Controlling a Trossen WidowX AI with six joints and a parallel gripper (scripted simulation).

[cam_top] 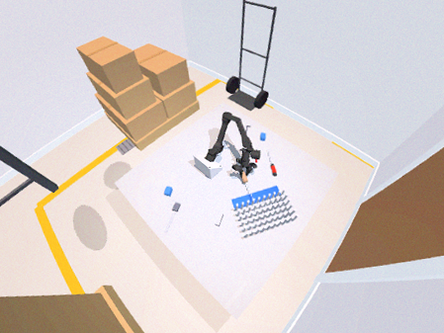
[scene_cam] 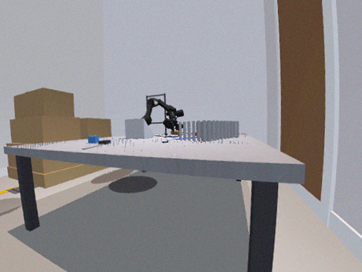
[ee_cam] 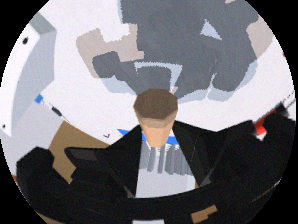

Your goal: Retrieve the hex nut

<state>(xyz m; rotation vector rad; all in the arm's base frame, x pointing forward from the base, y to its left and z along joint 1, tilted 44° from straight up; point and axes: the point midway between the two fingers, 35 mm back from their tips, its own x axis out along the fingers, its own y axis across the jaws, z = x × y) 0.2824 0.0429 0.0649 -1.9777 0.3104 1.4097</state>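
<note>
The blue taped strip is 16 cm ahead of my gripper tip, 6 cm to the right of it and 4 cm below it. From my gripper tip the other things lie so: wooden-handled screwdriver 9 cm ahead, 6 cm to the right.
</note>
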